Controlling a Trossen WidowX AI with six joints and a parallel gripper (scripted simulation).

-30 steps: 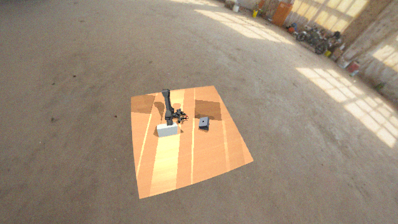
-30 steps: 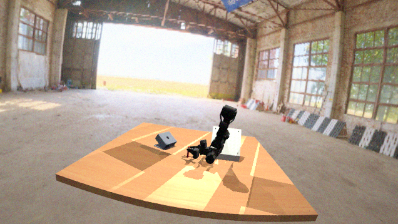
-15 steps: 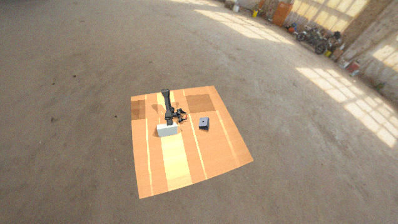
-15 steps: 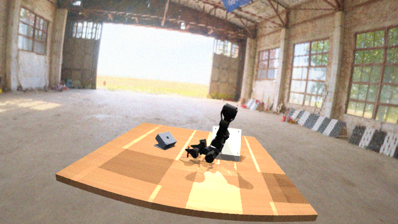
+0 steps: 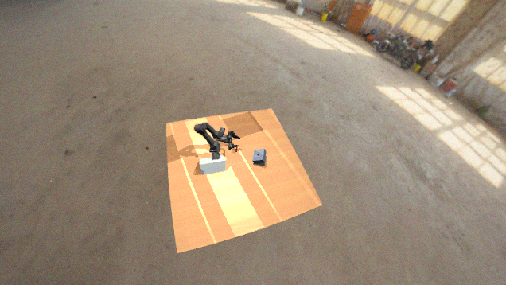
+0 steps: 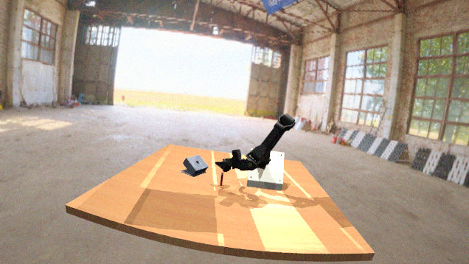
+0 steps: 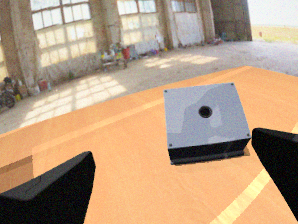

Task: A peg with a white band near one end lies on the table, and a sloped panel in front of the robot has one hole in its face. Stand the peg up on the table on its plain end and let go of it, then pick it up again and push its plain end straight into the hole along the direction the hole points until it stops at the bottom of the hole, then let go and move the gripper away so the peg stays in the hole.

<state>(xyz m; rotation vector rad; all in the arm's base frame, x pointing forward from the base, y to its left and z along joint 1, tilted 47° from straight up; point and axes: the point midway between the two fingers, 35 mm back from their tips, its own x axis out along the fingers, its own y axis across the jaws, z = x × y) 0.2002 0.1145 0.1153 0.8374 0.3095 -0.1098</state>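
Now: gripper tip 90 mm above the red peg, 30 mm past it and 10 mm to the left of it. The rest, counted from my gripper tip: grey sloped panel (180 mm ahead, 120 mm to the right, 90 mm below).
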